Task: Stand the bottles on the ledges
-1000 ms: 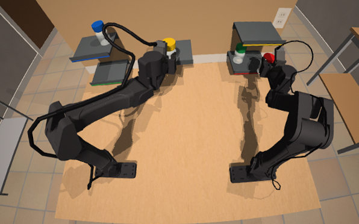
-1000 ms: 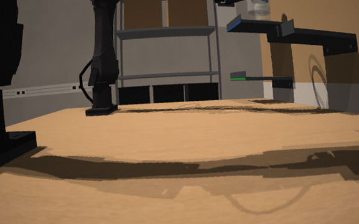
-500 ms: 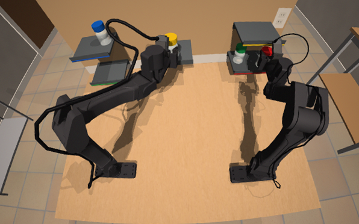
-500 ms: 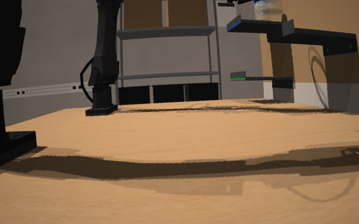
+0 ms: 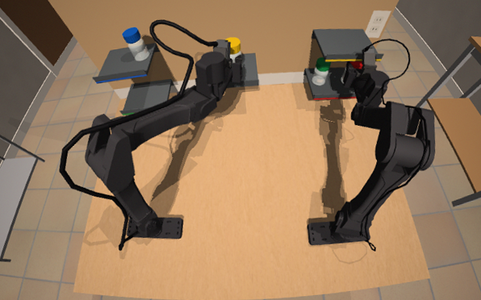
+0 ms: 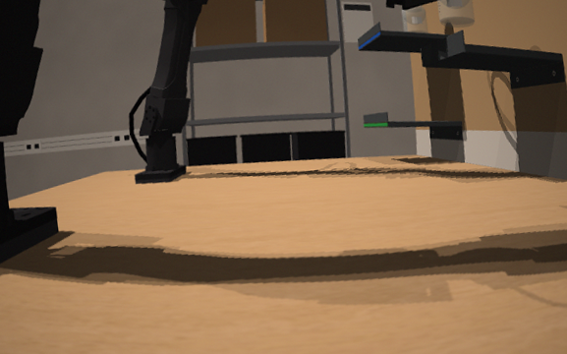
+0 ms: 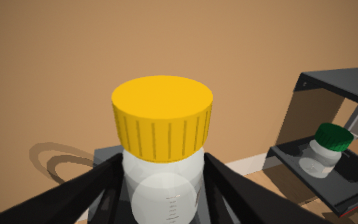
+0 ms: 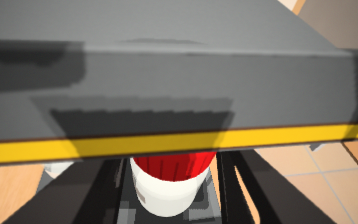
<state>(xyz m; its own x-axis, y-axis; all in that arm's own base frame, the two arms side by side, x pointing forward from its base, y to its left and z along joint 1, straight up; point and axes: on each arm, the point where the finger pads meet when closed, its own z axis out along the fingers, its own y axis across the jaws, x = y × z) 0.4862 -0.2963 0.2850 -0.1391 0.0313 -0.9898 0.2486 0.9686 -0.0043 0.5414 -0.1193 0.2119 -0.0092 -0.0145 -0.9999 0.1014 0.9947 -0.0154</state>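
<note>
My left gripper is now 10 mm short of the yellow-capped bottle and 10 mm above it. The rest, counted from my left hand: blue-capped bottle (50 mm ahead, 330 mm to the left, 40 mm above); green-capped bottle (90 mm ahead, 340 mm to the right, 150 mm below); red-capped bottle (50 mm ahead, 440 mm to the right, 110 mm below).
Right now my right hand is 4 cm above the red-capped bottle. The rest, counted from my right hand: blue-capped bottle: 77 cm to the left, 10 cm above; green-capped bottle: 4 cm ahead, 10 cm to the left, 9 cm below; yellow-capped bottle: 3 cm behind, 44 cm to the left, 6 cm above.
</note>
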